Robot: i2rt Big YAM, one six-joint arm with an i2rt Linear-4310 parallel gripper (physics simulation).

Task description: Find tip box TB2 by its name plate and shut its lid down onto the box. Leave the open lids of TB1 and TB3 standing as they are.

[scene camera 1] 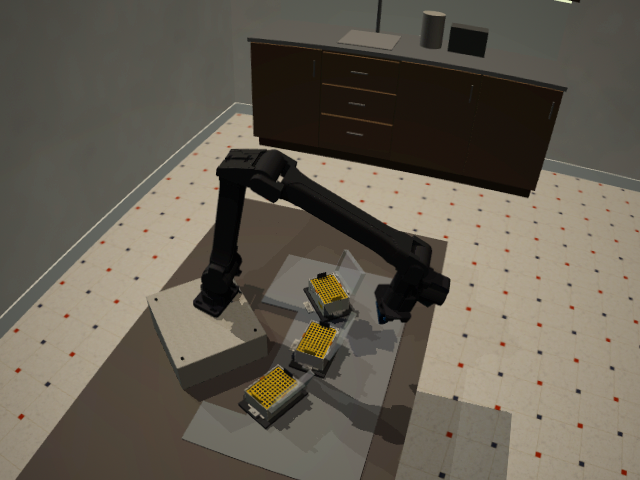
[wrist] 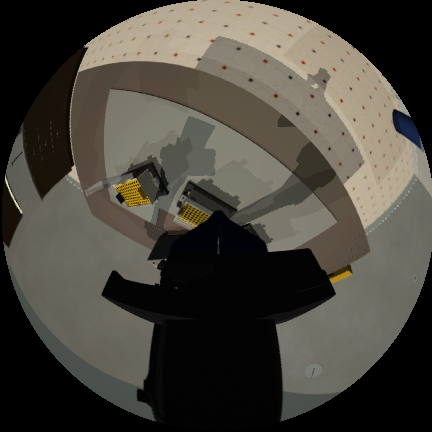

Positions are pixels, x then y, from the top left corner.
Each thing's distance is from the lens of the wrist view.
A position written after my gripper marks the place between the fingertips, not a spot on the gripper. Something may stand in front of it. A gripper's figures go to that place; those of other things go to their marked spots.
my gripper (wrist: pixel 217 215): 0.13 m
clear lid (wrist: pixel 191 213): 0.23 m
